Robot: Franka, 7 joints.
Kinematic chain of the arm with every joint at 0, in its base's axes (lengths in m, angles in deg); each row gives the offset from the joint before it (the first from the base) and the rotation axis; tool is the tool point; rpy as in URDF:
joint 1: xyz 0 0 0.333 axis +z
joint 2: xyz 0 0 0 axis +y
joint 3: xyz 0 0 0.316 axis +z
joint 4: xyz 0.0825 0 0 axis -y
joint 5: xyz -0.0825 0 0.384 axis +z
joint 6: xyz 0 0 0 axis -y
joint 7: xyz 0.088 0 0 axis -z
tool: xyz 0 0 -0.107 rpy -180 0 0
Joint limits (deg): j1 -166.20..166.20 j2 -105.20..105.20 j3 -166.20..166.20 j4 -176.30..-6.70 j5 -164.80..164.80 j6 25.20..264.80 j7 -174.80..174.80
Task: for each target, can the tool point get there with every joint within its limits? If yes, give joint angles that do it. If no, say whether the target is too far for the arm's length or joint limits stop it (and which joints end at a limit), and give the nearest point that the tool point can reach.
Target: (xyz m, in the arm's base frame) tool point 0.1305 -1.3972 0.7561
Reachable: no: too far | nearest point 0.0764 -0.8178 0.5806 | short by 0.608 m
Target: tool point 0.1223 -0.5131 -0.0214
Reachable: yes | joints -97.78 61.82 27.44 -101.03 114.87 181.14 -40.55
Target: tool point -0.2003 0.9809 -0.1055
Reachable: no: too far | nearest point -0.1572 0.7699 -0.0112 | short by 0.235 m
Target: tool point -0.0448 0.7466 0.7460
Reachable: yes | joints -81.83 -79.12 14.56 -30.05 82.65 143.42 -130.18
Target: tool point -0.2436 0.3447 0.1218
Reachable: yes | joints -130.57 -61.97 -124.25 -132.72 32.21 111.30 -95.32
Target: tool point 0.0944 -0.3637 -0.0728
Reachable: yes | joints 33.91 -84.36 -132.83 -129.50 63.95 171.59 74.21
